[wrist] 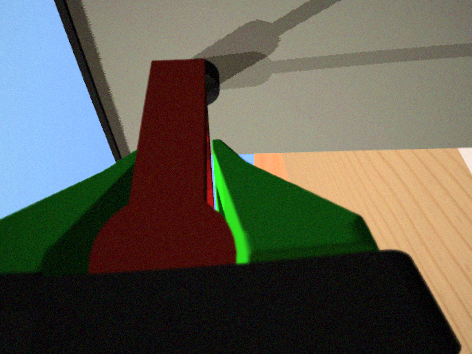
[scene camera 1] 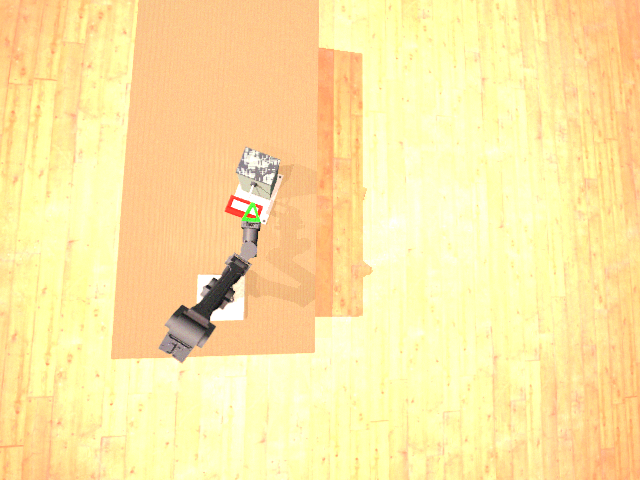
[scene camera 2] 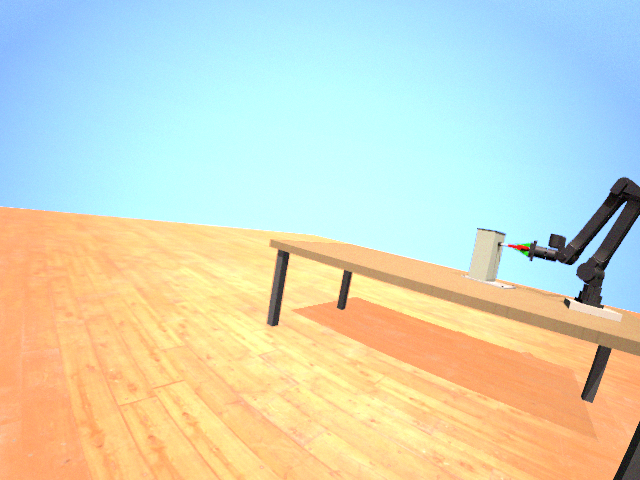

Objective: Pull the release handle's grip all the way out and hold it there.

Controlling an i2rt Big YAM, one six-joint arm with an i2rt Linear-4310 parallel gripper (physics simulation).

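Observation:
The release handle's red grip (scene camera 1: 230, 205) (scene camera 2: 518, 248) (wrist: 172, 125) is a rectangular loop standing off the front of a tall grey-beige box (scene camera 1: 260, 165) (scene camera 2: 485, 254) (wrist: 360, 105). A thin pale rod (scene camera 1: 251, 189) (scene camera 2: 504, 244) joins them. A dark round collar (wrist: 213, 85) shows on the box face, partly behind the grip. My gripper (scene camera 1: 252, 205) (scene camera 2: 512, 246) (wrist: 184, 157) has green fingers and is shut on the grip, toward its right end in scene camera 1. In the wrist view the grip hides the left fingertip and the rod.
The box stands on a white base plate (scene camera 1: 273, 198) (scene camera 2: 504, 284) on the brown table (scene camera 1: 206, 77) (scene camera 2: 392, 268). The arm's white mounting block (scene camera 1: 236, 311) (scene camera 2: 594, 311) is near one end of the table. The table's long edge runs right of the box in scene camera 1.

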